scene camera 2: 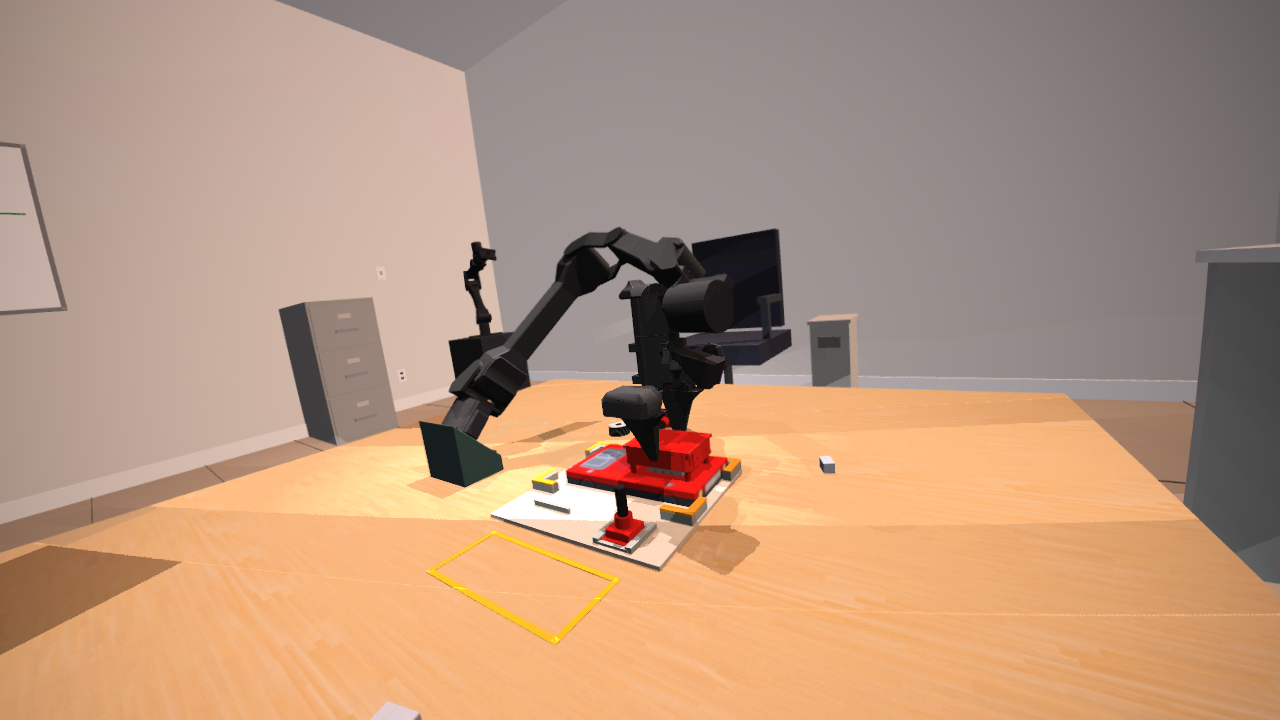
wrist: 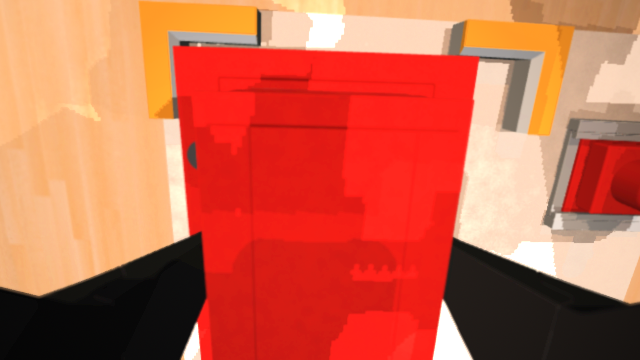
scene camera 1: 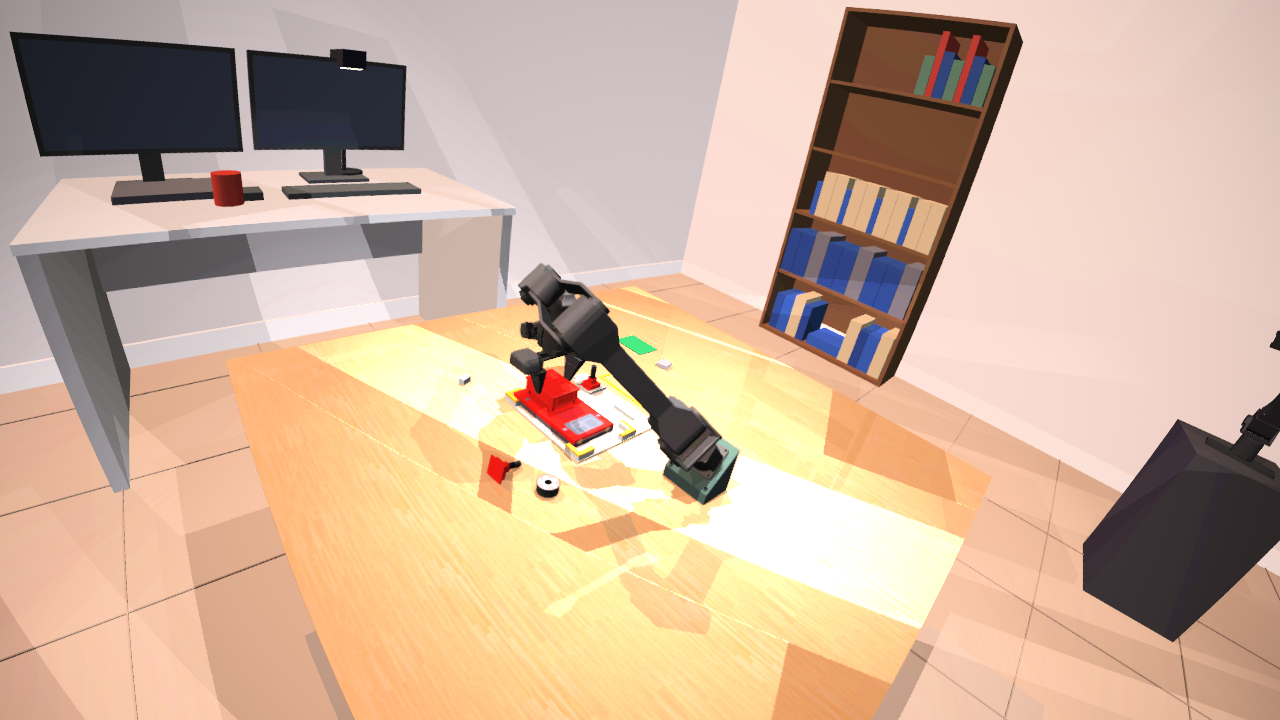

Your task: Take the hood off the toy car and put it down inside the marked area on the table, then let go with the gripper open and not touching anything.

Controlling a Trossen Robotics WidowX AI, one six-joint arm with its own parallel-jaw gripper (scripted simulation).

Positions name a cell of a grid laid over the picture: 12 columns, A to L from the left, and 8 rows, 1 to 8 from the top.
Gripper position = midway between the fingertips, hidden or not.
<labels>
my gripper: scene camera 2 G5; wrist G6; scene camera 1 F5
red hood: scene camera 2 G6; wrist G5; scene camera 1 F5
</labels>
